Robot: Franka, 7 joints.
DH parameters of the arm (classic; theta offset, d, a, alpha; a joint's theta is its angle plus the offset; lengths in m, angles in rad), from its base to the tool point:
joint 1: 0 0.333 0 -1.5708
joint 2: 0 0 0 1.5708
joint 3: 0 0.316 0.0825 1.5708
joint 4: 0 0 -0.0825 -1.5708
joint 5: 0 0.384 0 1.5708
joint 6: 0 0 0.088 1.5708
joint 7: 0 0.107 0 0
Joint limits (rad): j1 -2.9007..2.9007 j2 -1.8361..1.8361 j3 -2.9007..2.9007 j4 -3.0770..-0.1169 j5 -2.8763..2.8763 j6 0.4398..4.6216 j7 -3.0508..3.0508
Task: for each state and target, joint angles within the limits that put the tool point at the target. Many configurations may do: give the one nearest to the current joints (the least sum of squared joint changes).
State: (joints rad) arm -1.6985 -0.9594 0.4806 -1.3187 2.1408 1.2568 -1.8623
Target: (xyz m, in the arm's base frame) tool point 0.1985 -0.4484 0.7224
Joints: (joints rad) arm -1.8780 -0.2711 0.4197 -1.9452 2.0147 1.3810 -1.8623
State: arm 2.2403 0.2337 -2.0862 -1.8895 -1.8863 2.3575 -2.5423
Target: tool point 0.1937 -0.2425 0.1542
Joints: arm 1.7691 -0.0901 -2.5980 -2.8404 -1.8240 2.2368 -2.5423
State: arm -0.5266 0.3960 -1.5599 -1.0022 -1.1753 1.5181 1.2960
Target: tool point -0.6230 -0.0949 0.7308
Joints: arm -0.6415 -0.3798 -1.9202 -1.1972 -1.1975 1.6392 1.2960
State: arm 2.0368 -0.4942 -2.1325 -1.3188 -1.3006 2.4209 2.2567
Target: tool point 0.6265 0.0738 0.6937
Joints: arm 2.1547 -0.1732 -1.9324 -1.5577 -1.2966 2.4230 2.2567
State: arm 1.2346 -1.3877 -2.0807 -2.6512 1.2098 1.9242 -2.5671
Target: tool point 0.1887 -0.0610 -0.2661
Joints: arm 1.5106 -1.8361 -2.8521 -1.9268 1.2502 2.2797 -2.5671
